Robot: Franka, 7 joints.
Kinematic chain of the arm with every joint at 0, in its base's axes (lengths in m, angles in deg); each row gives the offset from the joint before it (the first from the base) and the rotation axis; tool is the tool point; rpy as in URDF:
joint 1: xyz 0 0 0.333 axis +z
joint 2: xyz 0 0 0 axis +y
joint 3: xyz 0 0 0.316 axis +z
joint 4: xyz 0.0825 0 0 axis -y
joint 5: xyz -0.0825 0 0.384 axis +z
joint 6: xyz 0 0 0 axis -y
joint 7: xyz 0.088 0 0 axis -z
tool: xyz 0 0 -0.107 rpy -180 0 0
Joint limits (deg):
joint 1: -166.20..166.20
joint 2: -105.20..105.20
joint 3: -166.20..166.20
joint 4: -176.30..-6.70
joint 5: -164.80..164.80
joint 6: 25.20..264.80
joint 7: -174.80..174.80
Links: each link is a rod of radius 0.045 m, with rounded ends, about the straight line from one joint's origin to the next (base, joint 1, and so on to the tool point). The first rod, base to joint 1, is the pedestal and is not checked.
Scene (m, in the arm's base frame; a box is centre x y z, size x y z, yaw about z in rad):
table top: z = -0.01
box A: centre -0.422 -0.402 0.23 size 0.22 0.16 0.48 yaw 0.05
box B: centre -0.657 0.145 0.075 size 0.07 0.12 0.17 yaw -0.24
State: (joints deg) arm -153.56 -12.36 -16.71 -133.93 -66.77 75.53 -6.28
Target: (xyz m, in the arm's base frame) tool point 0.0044 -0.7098 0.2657
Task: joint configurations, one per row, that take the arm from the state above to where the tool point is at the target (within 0.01 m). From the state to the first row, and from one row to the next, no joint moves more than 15 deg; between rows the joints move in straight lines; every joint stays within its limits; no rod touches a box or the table.
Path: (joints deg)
1: -144.21 -13.59 -11.59 -121.40 -64.26 69.04 -3.80
2: -134.85 -14.83 -6.48 -108.86 -61.74 62.55 -1.33
3: -125.50 -16.06 -1.36 -96.33 -59.23 56.07 1.15
4: -116.15 -17.30 3.75 -83.79 -56.72 49.58 3.62
5: -113.02 -5.64 7.00 -84.47 -60.67 61.62 1.64
6: -109.89 6.02 10.24 -85.15 -64.63 73.66 -0.34
7: -106.77 17.68 13.48 -85.83 -68.59 85.70 -2.32
8: -103.64 29.34 16.72 -86.51 -72.55 97.74 -4.30
9: -100.51 41.00 19.97 -87.19 -76.51 109.78 -6.28

